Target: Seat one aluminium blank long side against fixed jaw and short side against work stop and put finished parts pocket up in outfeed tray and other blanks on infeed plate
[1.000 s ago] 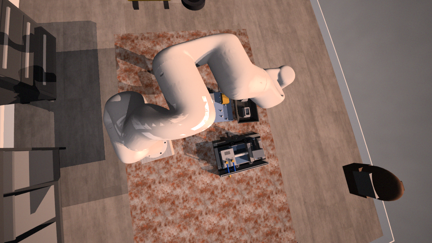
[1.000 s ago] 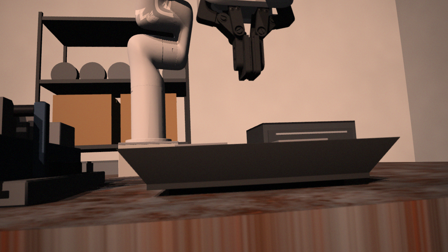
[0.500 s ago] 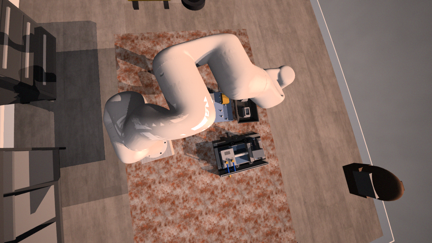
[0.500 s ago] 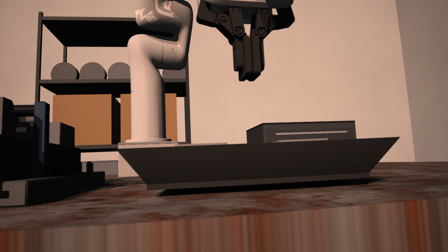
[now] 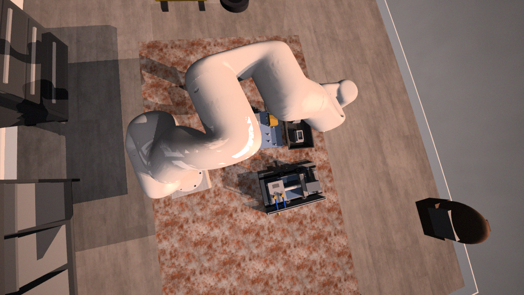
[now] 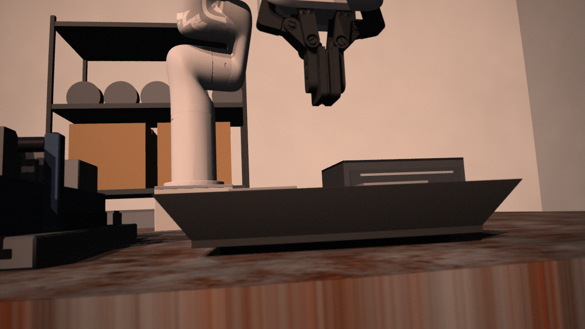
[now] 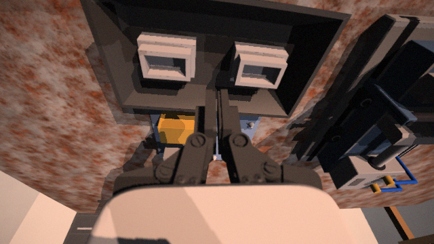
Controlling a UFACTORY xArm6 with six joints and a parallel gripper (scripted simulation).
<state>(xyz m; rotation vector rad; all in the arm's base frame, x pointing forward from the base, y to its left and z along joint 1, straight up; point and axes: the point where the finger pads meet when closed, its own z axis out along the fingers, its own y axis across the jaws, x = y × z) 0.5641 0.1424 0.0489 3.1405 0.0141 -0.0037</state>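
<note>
The vise piston rod is 13 cm behind my hand, 29 cm to the right of it and 6 cm below it. The rest, counted from my hand: vise body: 11 cm behind, 29 cm to the right, 9 cm below; brass blank: 13 cm behind, 6 cm to the left, 11 cm below.
</note>
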